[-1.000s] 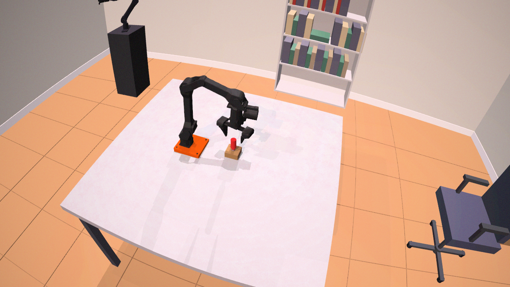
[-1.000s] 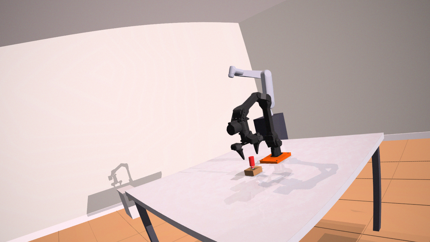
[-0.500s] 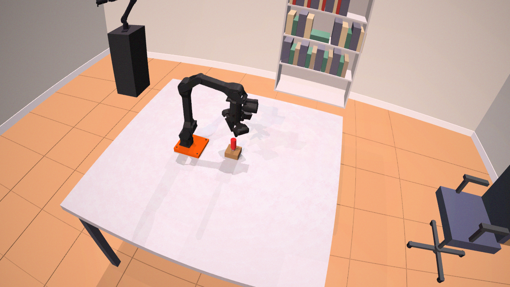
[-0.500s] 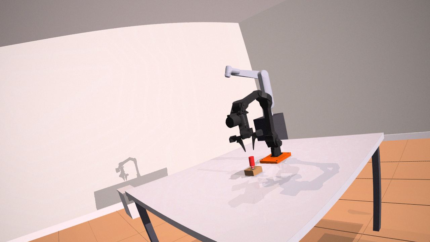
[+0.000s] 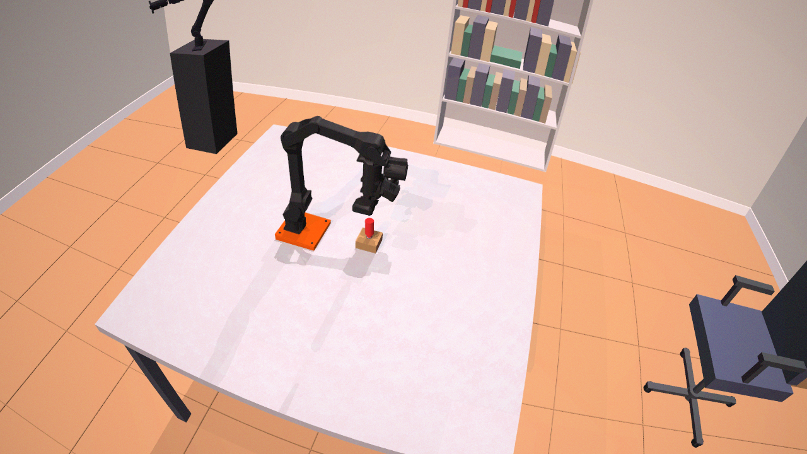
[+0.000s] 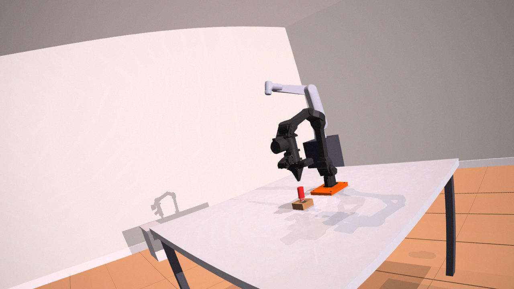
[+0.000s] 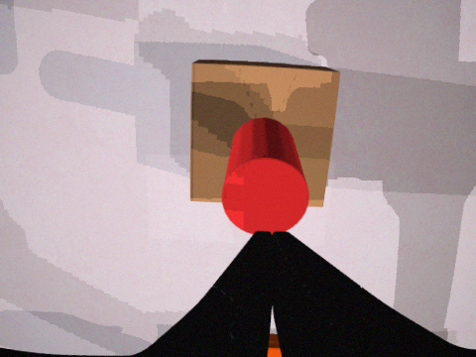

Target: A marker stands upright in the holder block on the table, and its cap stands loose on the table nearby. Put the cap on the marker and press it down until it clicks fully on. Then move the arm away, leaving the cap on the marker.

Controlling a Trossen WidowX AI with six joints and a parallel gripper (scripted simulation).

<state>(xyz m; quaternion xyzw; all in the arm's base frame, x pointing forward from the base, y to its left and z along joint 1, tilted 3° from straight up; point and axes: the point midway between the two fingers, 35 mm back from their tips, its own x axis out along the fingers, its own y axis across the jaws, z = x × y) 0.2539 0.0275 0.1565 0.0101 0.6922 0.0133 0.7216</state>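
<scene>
Now: the red cap 6 cm below my gripper tip. Also, from my gripper tip: tan holder block (12 cm below).
</scene>
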